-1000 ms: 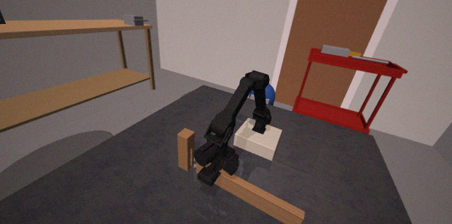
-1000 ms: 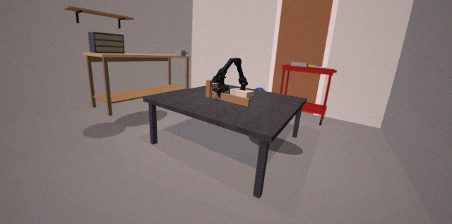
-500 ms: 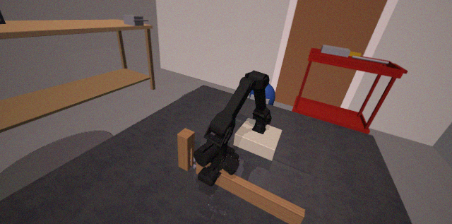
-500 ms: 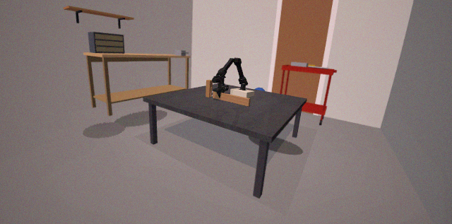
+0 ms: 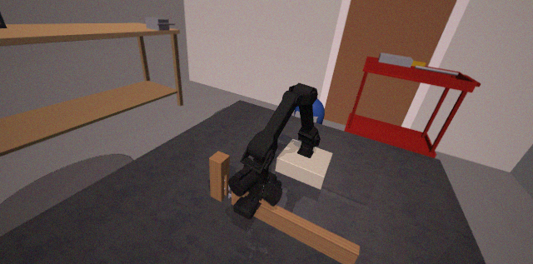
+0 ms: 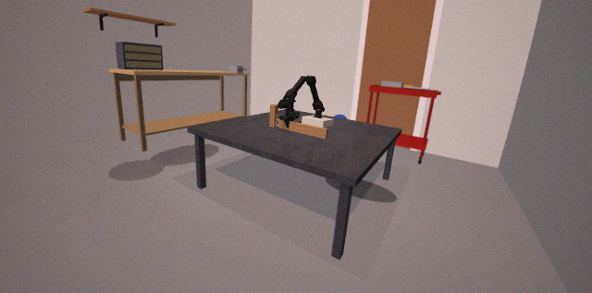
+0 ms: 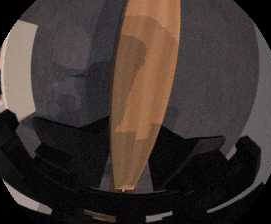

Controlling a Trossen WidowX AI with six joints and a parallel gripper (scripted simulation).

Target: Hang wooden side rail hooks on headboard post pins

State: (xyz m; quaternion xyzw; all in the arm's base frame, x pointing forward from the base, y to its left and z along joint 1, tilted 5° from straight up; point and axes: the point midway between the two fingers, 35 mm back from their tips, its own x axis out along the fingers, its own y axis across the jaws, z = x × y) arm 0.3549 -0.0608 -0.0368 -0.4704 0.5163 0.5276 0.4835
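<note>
The wooden headboard post is 15 cm to the right of my gripper tip and 7 cm above it.
</note>
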